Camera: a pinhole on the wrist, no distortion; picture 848 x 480 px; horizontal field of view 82.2 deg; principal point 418.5 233.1 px. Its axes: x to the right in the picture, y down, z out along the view. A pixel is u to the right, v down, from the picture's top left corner.
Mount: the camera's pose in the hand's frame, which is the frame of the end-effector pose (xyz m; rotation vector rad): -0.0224 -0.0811 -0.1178 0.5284 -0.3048 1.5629
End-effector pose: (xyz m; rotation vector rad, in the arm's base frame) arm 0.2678 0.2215 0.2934 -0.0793 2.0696 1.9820
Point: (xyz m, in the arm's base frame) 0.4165 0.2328 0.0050
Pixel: 180.5 406.3
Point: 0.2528 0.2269 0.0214
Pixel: 212.7 70.2
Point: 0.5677 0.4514 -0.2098
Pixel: 249.5 403.4
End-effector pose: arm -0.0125 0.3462 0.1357 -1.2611 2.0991 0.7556
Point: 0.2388 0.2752 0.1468
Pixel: 146.1 427.5
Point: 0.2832 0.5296 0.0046
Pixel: 519.1 439.0
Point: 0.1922 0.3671 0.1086
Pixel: 439.3 426.2
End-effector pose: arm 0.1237 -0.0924 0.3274 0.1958 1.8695 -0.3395
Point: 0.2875 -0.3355 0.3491
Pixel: 539.3 366.2
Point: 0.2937 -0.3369 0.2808
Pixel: 559.8 276.2
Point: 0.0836 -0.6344 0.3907
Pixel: 117.0 310.2
